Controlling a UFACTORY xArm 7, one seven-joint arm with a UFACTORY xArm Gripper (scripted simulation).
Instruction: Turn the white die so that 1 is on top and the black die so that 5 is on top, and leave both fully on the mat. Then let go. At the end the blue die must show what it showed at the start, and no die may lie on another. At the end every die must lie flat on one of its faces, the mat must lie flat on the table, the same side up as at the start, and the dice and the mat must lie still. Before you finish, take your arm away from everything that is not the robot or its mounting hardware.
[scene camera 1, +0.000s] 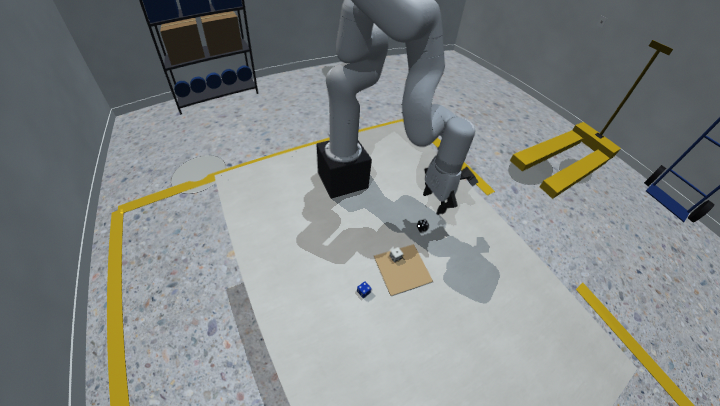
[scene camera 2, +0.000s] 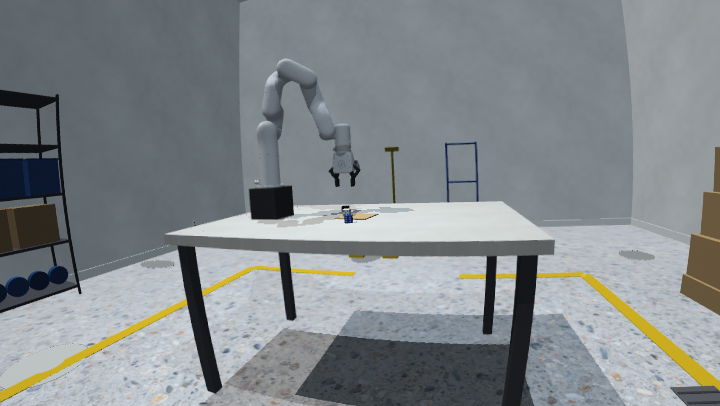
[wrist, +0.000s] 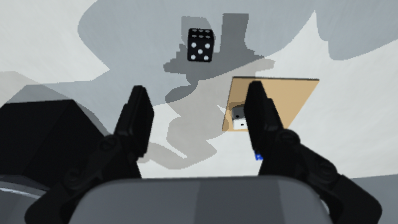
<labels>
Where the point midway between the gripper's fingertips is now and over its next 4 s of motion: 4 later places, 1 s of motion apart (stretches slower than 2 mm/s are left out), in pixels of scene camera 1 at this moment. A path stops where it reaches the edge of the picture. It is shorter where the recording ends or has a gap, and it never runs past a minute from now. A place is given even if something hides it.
My gripper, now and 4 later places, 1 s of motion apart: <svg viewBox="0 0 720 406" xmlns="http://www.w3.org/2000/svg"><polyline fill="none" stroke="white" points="433,203 432,204 430,208 427,212 425,217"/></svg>
</labels>
